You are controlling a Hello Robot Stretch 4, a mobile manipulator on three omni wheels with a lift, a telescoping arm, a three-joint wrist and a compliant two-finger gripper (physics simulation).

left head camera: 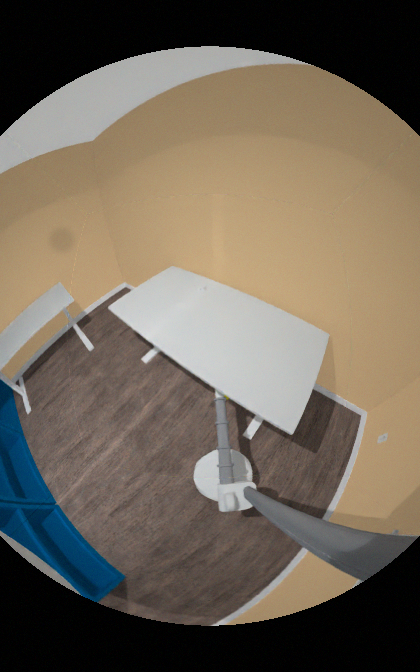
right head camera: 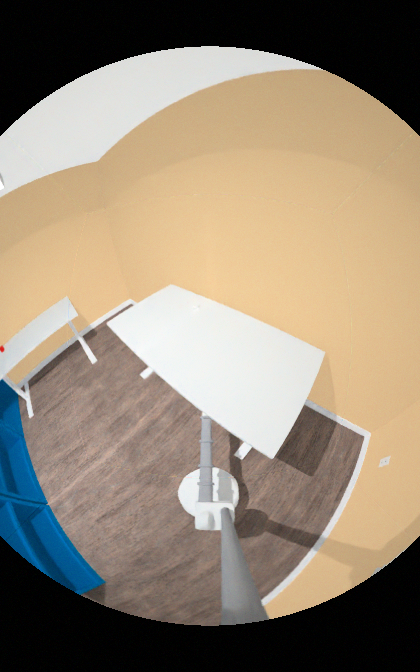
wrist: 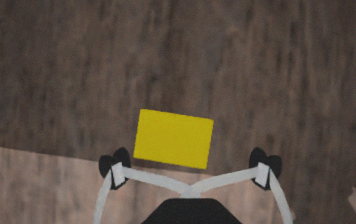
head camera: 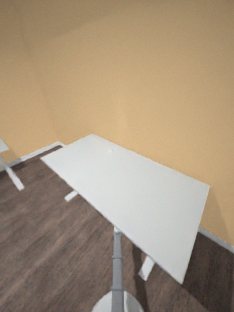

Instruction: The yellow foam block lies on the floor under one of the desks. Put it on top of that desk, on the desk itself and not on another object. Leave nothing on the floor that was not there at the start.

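Frame: origin at the robot's base, x ahead, y left, z up, level; metres.
Seen in the pictures: gripper, fingertip midpoint: [wrist: 189, 161].
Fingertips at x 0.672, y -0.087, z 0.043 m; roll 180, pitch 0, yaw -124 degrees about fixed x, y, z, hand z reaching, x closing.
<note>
Offsets run from my fingertips to a thing's middle. "spot": to the spot under its first point. Level surfaces: height alone.
The yellow foam block @(dx +0.028, dy +0.004, dz -0.048 m) [wrist: 173, 139] lies on the dark wood floor, in shade, just beyond the fingertips in the wrist view and a little left of the middle between them. A small yellow bit of it [left head camera: 226, 397] shows at the desk's front edge in the left head view. My gripper [wrist: 189, 161] is open and empty, its two black fingertips wider apart than the block. In the head views the desk top hides the gripper. The white desk @(dz +0.650 m) [head camera: 135, 185] [left head camera: 235, 335] [right head camera: 230, 365] stands against the wall, and my arm reaches to its front edge.
The desk's white feet @(spot: dx -0.321, dy -0.185, dz -0.045 m) [head camera: 146, 268] [left head camera: 253, 427] [right head camera: 243, 450] stick out at its front. A second white desk [head camera: 2, 146] [left head camera: 37, 320] [right head camera: 42, 327] stands at the left, with a red thing [right head camera: 2, 348] on it. Blue furniture [left head camera: 60, 545] [right head camera: 47, 545] stands at the lower left.
</note>
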